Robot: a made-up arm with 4 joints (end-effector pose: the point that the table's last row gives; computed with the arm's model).
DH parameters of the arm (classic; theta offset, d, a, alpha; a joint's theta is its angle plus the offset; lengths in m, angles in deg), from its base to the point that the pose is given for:
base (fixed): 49.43 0 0.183 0
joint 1: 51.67 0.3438 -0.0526 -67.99
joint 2: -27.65 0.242 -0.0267 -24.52
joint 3: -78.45 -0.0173 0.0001 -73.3
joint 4: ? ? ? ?
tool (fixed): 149.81 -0.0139 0 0
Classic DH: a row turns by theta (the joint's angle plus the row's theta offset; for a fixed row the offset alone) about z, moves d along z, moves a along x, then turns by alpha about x.
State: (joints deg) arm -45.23 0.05 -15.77 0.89
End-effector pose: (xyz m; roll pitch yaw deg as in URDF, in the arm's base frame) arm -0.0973 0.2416 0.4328 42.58 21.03 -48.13
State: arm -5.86 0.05 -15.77 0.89
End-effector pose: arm -0.1133 0.0811 0.4328 42.58 21.03 -8.76
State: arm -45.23 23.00 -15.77 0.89
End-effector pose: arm -0.1012 0.2398 0.4274 20.74 16.12 -46.47
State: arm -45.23 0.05 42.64 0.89
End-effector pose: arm -0.1041 0.2349 0.3961 -16.75 8.48 -64.74
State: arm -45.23 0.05 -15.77 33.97
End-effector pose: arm -0.1037 0.2383 0.4435 32.33 48.89 -38.17
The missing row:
joint 4: -82.08 0.0409 0.0185 -108.29
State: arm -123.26 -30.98 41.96 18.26
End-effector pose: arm 0.1842 0.3674 0.4120 -2.17 39.08 -152.56
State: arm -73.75 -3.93 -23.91 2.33
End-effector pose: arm -0.0240 0.3318 0.4393 54.81 22.96 -72.79
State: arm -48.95 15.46 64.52 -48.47
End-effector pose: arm -0.1090 0.2138 0.3821 -36.72 -25.77 -23.56
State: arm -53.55 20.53 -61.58 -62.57
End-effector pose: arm -0.0680 0.2605 0.4554 99.37 -7.85 -87.54
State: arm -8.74 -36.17 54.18 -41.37
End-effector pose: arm -0.1063 0.1032 0.3866 22.06 -12.21 -30.12
